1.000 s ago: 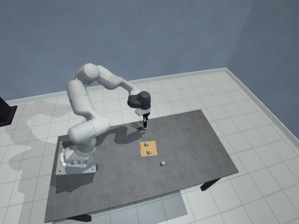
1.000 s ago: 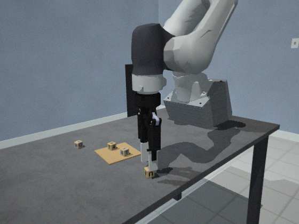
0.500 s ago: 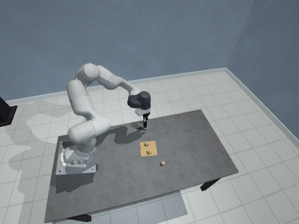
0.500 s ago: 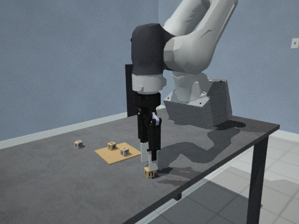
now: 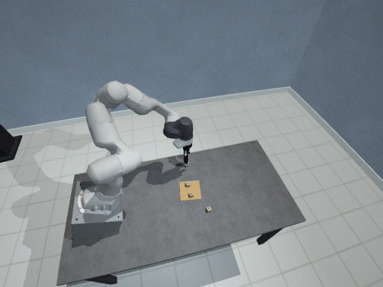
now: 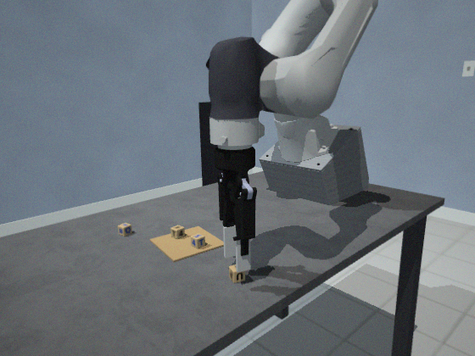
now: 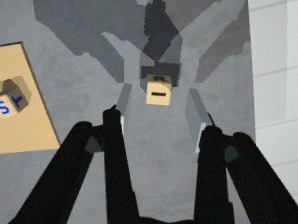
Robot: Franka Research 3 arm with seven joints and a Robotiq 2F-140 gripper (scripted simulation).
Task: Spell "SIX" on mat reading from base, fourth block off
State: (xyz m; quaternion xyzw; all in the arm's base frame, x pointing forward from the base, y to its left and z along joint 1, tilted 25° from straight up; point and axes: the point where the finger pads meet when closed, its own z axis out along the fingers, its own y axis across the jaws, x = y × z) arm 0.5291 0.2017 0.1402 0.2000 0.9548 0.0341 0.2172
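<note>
My gripper is now 40 mm past the tan mat, 210 mm to the left of it and 60 mm above it.
</note>
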